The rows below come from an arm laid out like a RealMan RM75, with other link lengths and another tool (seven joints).
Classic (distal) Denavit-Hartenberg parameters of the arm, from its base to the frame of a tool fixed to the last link. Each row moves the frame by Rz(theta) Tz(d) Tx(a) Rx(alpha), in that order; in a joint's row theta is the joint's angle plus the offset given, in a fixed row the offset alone. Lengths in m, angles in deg.
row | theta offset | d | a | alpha
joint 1 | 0.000 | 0.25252 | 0.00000 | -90.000
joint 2 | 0.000 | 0.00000 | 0.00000 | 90.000
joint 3 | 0.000 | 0.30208 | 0.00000 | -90.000
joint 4 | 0.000 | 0.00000 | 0.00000 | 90.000
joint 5 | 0.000 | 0.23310 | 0.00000 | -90.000
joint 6 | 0.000 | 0.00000 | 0.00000 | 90.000
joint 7 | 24.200 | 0.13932 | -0.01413 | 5.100
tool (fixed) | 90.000 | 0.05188 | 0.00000 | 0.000
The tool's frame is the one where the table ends.
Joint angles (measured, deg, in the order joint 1, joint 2, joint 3, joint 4, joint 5, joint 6, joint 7), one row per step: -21.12 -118.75 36.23 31.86 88.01 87.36 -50.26; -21.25 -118.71 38.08 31.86 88.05 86.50 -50.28; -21.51 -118.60 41.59 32.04 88.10 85.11 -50.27; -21.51 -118.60 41.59 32.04 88.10 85.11 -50.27; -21.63 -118.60 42.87 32.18 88.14 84.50 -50.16; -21.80 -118.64 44.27 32.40 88.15 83.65 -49.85; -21.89 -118.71 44.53 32.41 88.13 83.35 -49.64; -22.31 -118.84 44.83 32.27 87.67 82.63 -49.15; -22.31 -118.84 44.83 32.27 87.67 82.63 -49.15; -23.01 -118.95 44.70 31.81 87.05 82.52 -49.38; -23.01 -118.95 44.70 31.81 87.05 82.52 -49.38; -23.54 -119.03 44.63 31.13 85.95 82.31 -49.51; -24.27 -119.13 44.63 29.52 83.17 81.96 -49.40; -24.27 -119.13 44.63 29.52 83.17 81.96 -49.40
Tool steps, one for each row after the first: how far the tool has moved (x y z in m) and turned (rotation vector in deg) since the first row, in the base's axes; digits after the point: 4 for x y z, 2 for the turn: 0.0016 0.0009 -0.0064 -1.29 0.98 -0.27; 0.0055 0.0023 -0.0176 -3.60 2.96 -1.14; 0.0055 0.0023 -0.0176 -3.60 2.96 -1.14; 0.0070 0.0031 -0.0217 -4.32 3.83 -1.51; 0.0088 0.0045 -0.0261 -4.90 4.97 -1.95; 0.0094 0.0053 -0.0275 -4.90 5.26 -2.04; 0.0117 0.0089 -0.0287 -4.43 5.50 -2.17; 0.0117 0.0089 -0.0287 -4.43 5.50 -2.17; 0.0163 0.0130 -0.0292 -4.25 4.59 -2.27; 0.0163 0.0130 -0.0292 -4.25 4.59 -2.27; 0.0196 0.0164 -0.0292 -3.84 3.38 -2.04; 0.0240 0.0215 -0.0285 -2.69 0.73 -1.31; 0.0240 0.0215 -0.0285 -2.69 0.73 -1.31
